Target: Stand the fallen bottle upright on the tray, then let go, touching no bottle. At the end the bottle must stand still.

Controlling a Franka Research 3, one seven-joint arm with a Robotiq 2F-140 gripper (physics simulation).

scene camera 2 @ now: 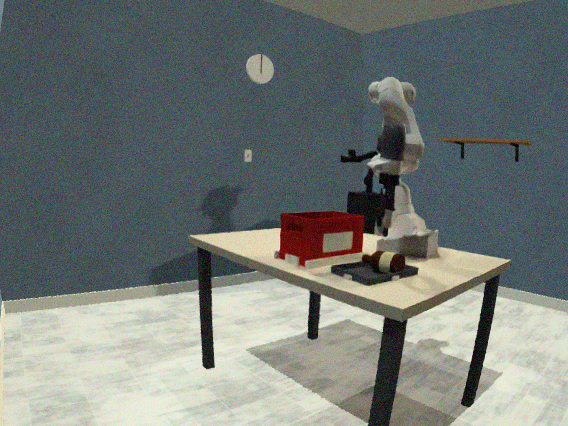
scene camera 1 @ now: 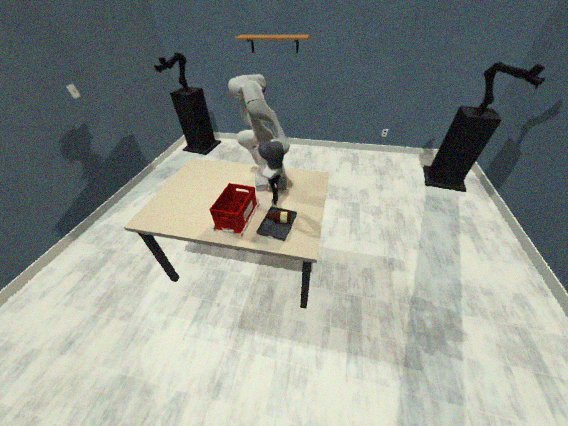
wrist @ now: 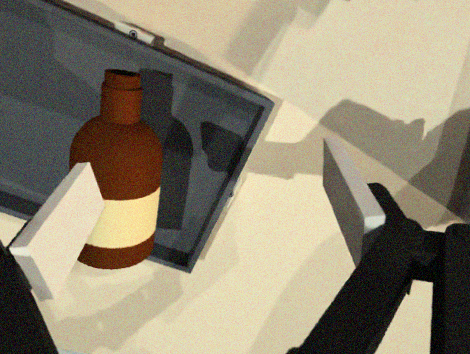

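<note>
The brown bottle (scene camera 1: 277, 215) (scene camera 2: 397, 262) (wrist: 117, 162) with a cream label lies on its side on the dark tray (scene camera 1: 272, 231) (scene camera 2: 356, 275) (wrist: 30, 90). Its neck points toward the red crate. In the wrist view its base reaches the tray's edge. My gripper (scene camera 1: 274, 202) (scene camera 2: 384, 231) (wrist: 207, 173) is open and empty, above and on the robot's side of the bottle. In the wrist view the left finger pad covers part of the bottle's side near the label, and the right pad stands over the table beyond the tray's corner.
The red crate (scene camera 1: 223, 221) (scene camera 2: 306, 246) stands on the table (scene camera 1: 175, 200) (scene camera 2: 240, 246) beside the tray, with pale strips along its base. The arm's own base is at the back of the table. Two black pedestals (scene camera 1: 192, 120) (scene camera 1: 462, 145) with dark arms stand beyond the table.
</note>
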